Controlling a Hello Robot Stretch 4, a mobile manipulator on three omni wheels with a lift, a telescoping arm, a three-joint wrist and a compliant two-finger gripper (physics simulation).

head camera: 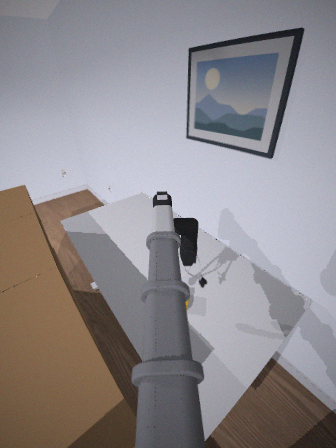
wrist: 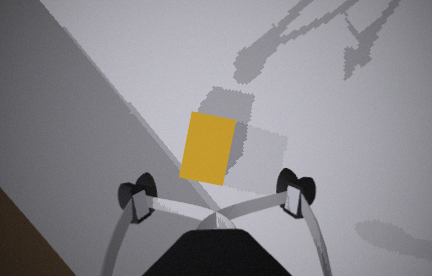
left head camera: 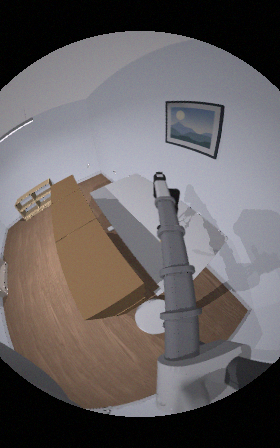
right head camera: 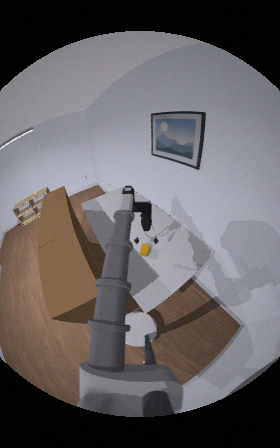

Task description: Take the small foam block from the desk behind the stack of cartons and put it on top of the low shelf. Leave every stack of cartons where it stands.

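Pixels of known places: gripper, fingertip midpoint: (wrist: 216, 186) (right head camera: 145, 242); robot's base at its link origin: (left head camera: 153, 315) (right head camera: 137, 327).
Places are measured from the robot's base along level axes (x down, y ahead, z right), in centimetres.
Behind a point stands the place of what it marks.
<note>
The small yellow foam block (head camera: 187, 304) @(x -73.7, y 59.4, z 9.4 cm) (right head camera: 145, 249) @(x -73.7, y 62.3, z 8.5 cm) (wrist: 207, 148) @(x -73.7, y 64.1, z 7.6 cm) lies on the pale desk (head camera: 250, 310) @(x -69.3, y 57.2, z 38.4 cm) (left head camera: 127, 192) @(x -69.2, y 129.3, z -27.6 cm) (right head camera: 190, 255) @(x -69.2, y 57.7, z 45.7 cm) (wrist: 340, 150) @(x -69.2, y 62.4, z 27.2 cm); the arm mostly covers it in the head view. My gripper (right head camera: 146, 240) @(x -84.0, y 61.4, z 8.7 cm) (wrist: 216, 186) @(x -84.0, y 61.4, z 8.7 cm) is open and empty above the desk. In the wrist view the block shows beyond the fingertips, a little left of their midline. The brown carton stack (head camera: 60, 350) @(x -105.2, y 28.9, z -24.3 cm) (left head camera: 100, 265) @(x -105.2, y 26.8, z -27.0 cm) (right head camera: 70, 265) @(x -105.2, y 30.4, z -27.5 cm) stands left of the desk. A light wooden open shelf (left head camera: 34, 191) (right head camera: 31, 196) @(x -58.2, y 216.7, z -290.5 cm), perhaps the low shelf, stands at the far left beyond the cartons.
A round white seat (left head camera: 150, 317) @(x -18.7, y -1.0, z -4.1 cm) (right head camera: 140, 327) @(x -18.7, y 1.8, z 4.1 cm) stands by the desk's near corner. The wall with a framed picture (head camera: 235, 100) @(x -148.5, y 112.0, z 35.0 cm) (left head camera: 194, 127) @(x -147.5, y 111.6, z 35.2 cm) (right head camera: 177, 137) @(x -148.2, y 111.3, z 35.4 cm) runs along the desk's far side. A narrow strip of wooden floor lies between cartons and desk.
</note>
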